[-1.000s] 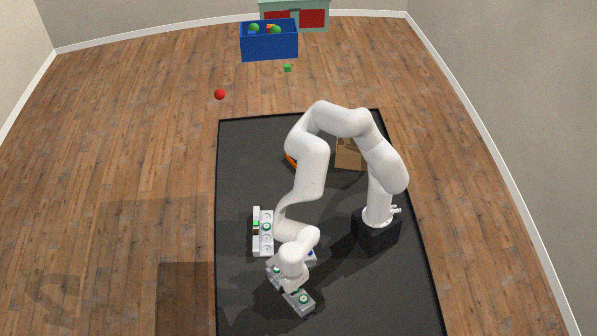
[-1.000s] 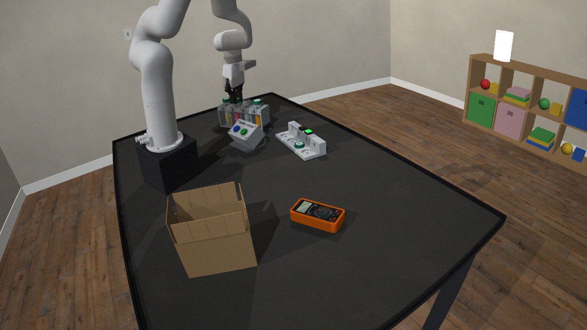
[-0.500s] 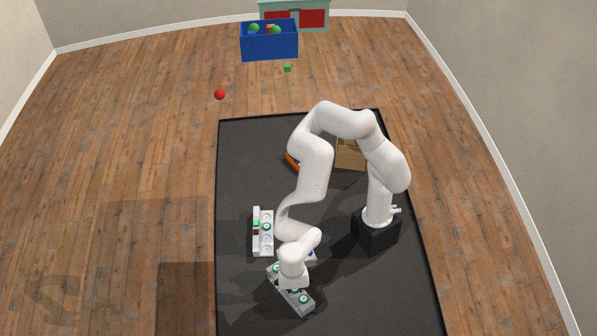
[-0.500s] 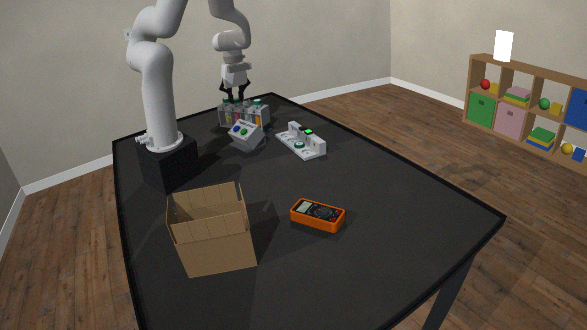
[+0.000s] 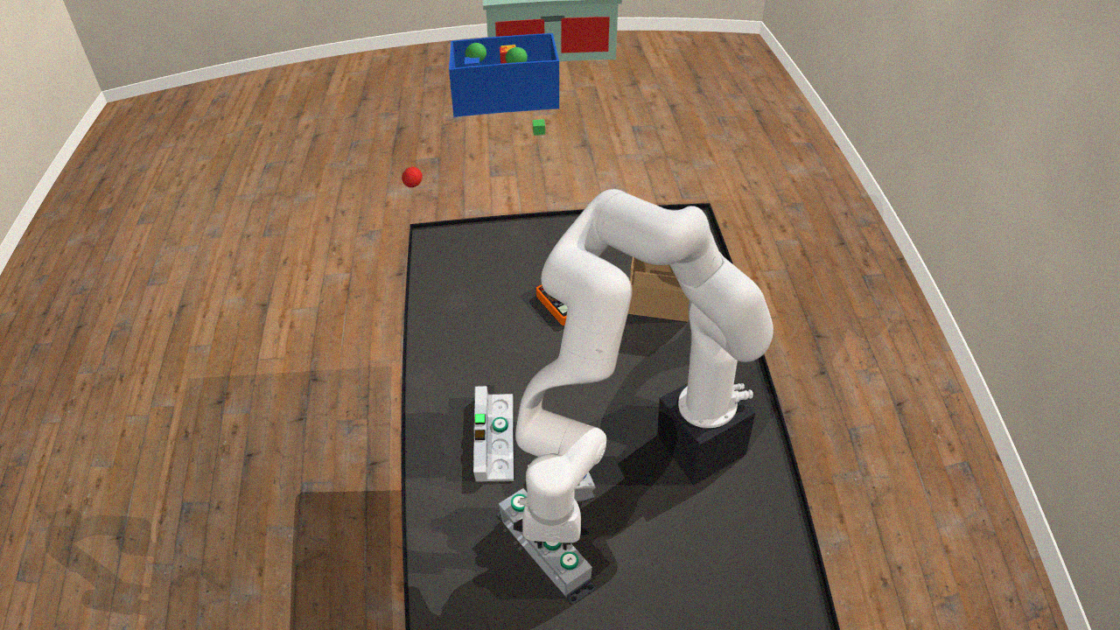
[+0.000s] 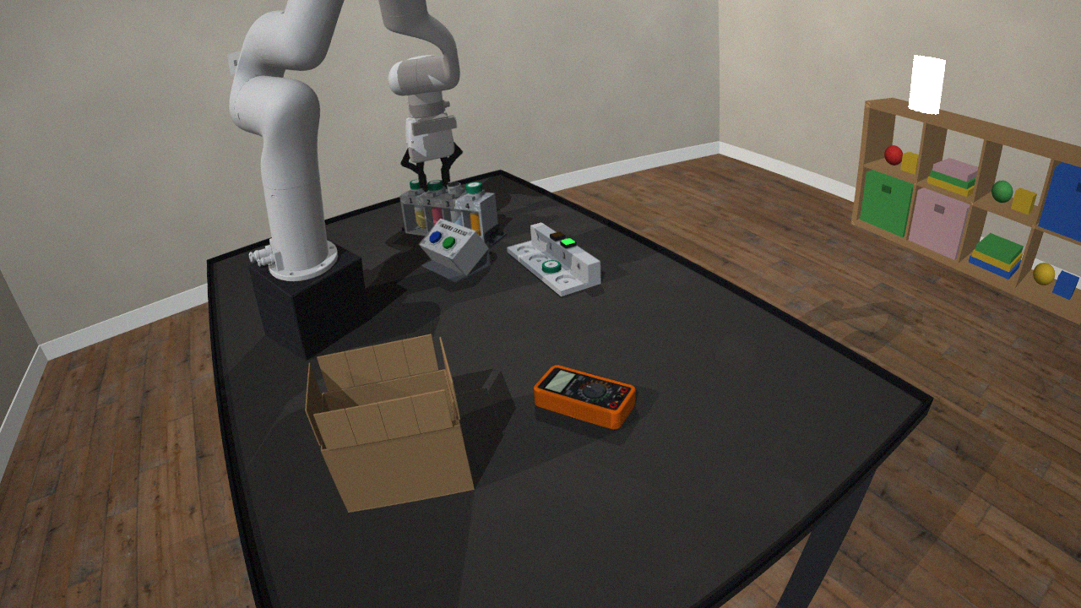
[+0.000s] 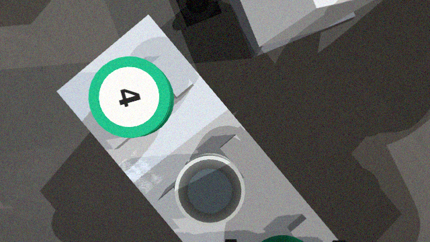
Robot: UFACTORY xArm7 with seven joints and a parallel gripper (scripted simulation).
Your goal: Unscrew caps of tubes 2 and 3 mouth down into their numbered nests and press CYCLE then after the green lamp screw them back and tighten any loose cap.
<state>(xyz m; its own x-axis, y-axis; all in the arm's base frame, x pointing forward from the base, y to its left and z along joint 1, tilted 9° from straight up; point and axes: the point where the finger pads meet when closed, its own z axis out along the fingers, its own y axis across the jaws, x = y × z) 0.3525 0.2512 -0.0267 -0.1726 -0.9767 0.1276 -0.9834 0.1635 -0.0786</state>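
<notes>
Now: hand 5 cm short of the cap, 9 cm to the left of it and 1 cm above it. Round my hand: blue key (8 cm behind, 17 cm to the right, 6 cm below); green key (7 cm behind, 21 cm to the right, 6 cm below); key housing (5 cm behind, 19 cm to the right, 7 cm below).
</notes>
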